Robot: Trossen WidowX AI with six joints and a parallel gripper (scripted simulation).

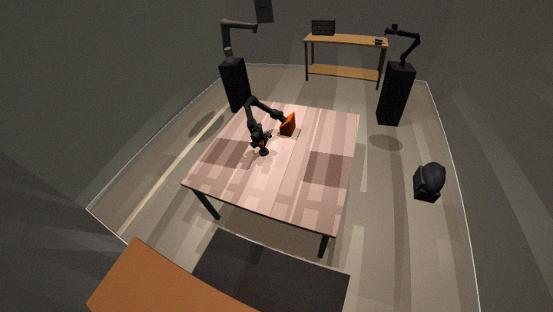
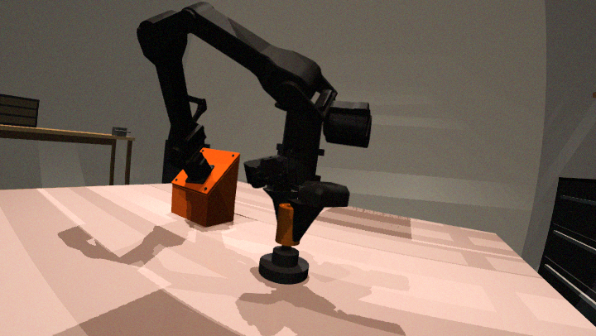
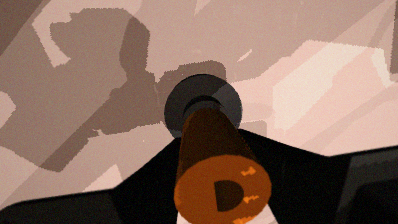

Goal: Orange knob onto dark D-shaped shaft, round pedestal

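The orange knob lies 20 mm above my gripper tip. The rest, counted from my gripper tip: dark round pedestal 40 mm below.
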